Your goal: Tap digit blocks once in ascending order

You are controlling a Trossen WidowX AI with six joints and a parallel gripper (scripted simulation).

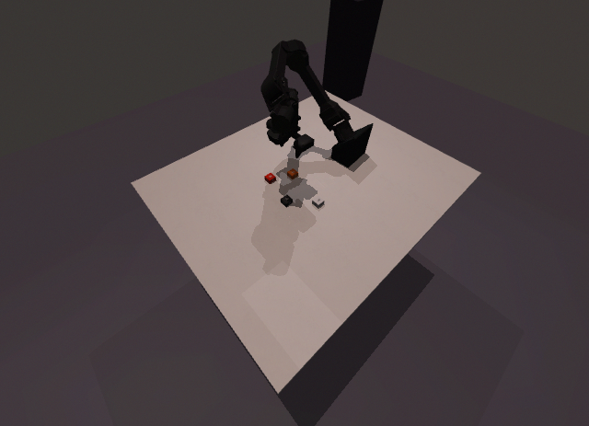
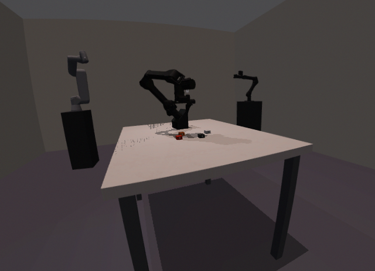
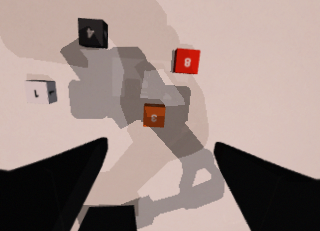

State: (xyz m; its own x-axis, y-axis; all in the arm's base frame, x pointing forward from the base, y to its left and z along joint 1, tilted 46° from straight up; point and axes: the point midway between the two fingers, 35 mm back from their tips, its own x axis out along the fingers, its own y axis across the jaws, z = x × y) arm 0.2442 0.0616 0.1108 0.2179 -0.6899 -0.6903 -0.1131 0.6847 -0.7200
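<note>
Right now the grey block is 18 cm to the left of my gripper tip and 12 cm below it. Round my gripper tip: black block 12 cm below, 10 cm to the left, 9 cm ahead; then red block 12 cm below, 7 cm ahead, 3 cm to the right; then orange block 12 cm below, 1 cm behind.
</note>
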